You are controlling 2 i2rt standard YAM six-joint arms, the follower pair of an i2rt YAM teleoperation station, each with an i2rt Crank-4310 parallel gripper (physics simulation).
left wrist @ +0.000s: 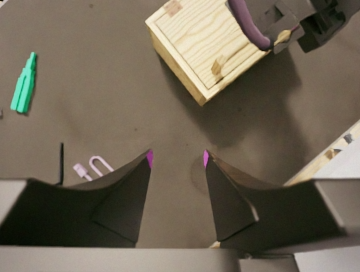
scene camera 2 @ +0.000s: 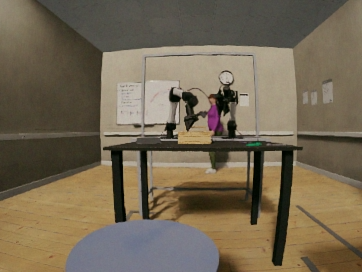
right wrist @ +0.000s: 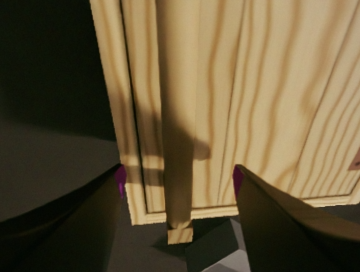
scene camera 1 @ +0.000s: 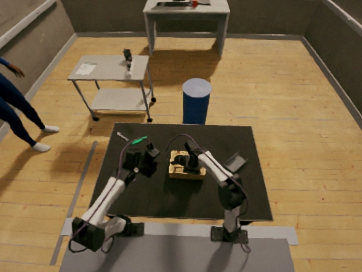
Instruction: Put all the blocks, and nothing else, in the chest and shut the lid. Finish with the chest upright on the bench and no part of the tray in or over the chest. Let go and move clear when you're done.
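Pixels of known places: left gripper, fingertip midpoint: [left wrist: 178, 152] [scene camera 2: 220, 116] [scene camera 1: 153, 167]; right gripper, fingertip midpoint: [scene camera 2: 187, 130] [right wrist: 179, 168] [scene camera 1: 196, 169]; left arm's base, origin of the base link: [scene camera 2: 231, 138] [scene camera 1: 126, 229]; right arm's base, origin of the base link: [scene camera 2: 170, 138] [scene camera 1: 229, 235].
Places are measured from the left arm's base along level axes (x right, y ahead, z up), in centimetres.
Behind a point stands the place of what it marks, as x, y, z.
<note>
The wooden chest [scene camera 1: 187, 175] @(35.0, 29.7, 4.0) [scene camera 2: 195, 137] @(35.4, 45.5, 2.5) [left wrist: 175, 35] @(26.8, 41.6, 6.5) [right wrist: 270, 100] @(37.5, 37.0, 6.5) stands upright on the bench with its lid down flat. A bar handle [right wrist: 177, 100] @(34.5, 32.4, 10.1) runs along the lid. No blocks show; the chest's inside is hidden. The grey tray [scene camera 1: 235, 162] @(68.7, 40.5, -1.5) [right wrist: 212, 250] @(61.8, 34.7, 0.6) lies on the bench beside the chest, apart from it in scene camera 1. My right gripper [right wrist: 179, 168] @(40.4, 32.2, 7.2) is open over the lid, its fingertips apart on either side of the handle, with nothing held. My left gripper [left wrist: 178, 152] @(15.4, 29.0, 17.5) is open and empty above the bench, off to the chest's left in scene camera 1.
A green tool [scene camera 1: 139, 140] @(0.7, 60.0, -0.8) [scene camera 2: 254, 144] @(0.6, 62.1, -1.2) [left wrist: 24, 87] @(-0.2, 59.7, -0.8) and a small spanner [scene camera 1: 122, 136] @(-12.8, 64.3, -1.2) lie at the back left of the bench [scene camera 1: 145, 205] @(9.1, 13.4, -1.7) in scene camera 1. A black hex key [left wrist: 61, 162] @(-6.2, 43.4, -1.3) and a pink cable [left wrist: 97, 162] @(0.3, 37.7, -1.2) show in the left wrist view.
</note>
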